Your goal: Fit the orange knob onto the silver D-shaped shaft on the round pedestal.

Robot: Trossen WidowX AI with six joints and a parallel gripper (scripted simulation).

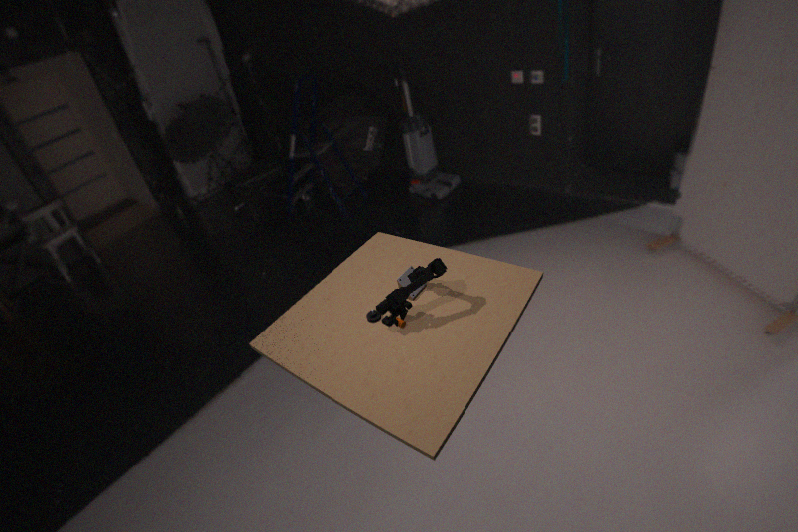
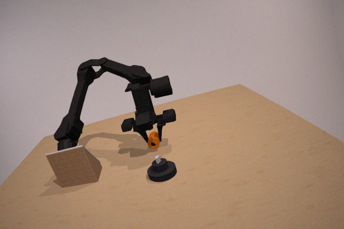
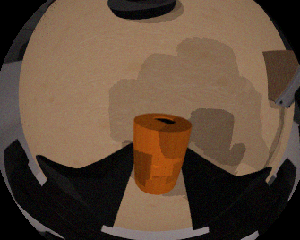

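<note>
The black round pedestal is 18 cm to the right of my gripper tip, 3 cm ahead of it and 1 cm above it. From my gripper tip the other things lie so: orange knob 1 cm to the left, 1 cm above.
</note>
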